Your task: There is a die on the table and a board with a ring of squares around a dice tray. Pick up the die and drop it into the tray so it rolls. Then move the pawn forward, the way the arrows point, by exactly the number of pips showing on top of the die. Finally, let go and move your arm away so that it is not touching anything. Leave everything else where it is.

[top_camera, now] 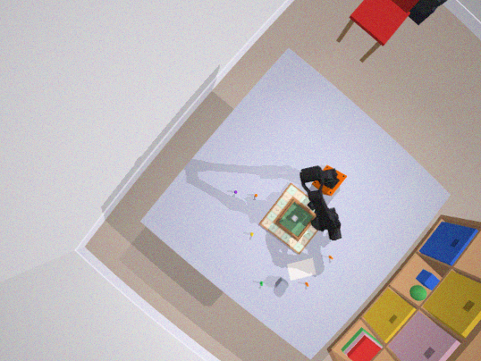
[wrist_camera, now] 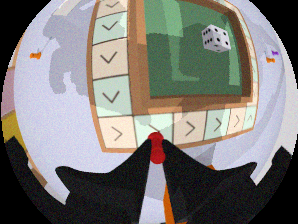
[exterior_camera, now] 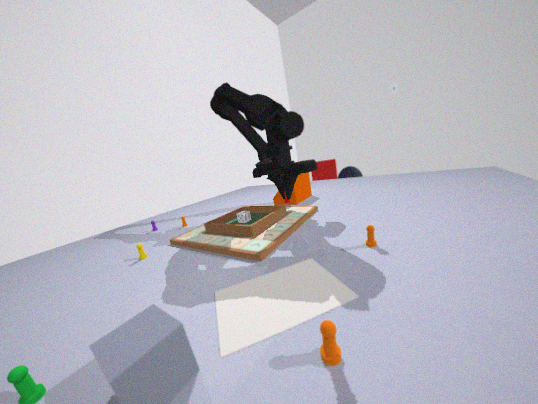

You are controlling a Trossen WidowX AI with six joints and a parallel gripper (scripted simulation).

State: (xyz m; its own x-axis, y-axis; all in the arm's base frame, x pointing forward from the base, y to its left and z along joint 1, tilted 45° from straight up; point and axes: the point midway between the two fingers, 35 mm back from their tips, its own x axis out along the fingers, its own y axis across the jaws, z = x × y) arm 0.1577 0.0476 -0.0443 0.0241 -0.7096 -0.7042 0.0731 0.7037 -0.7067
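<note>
Right now my gripper tip is 11 cm short of the white die, 7 cm to the left of it and 2 cm above it. Round my gripper tip: dice tray 11 cm ahead, 6 cm to the right, 4 cm below; then red pawn 1 cm above; then white card 30 cm ahead, 16 cm to the left, 4 cm below.
</note>
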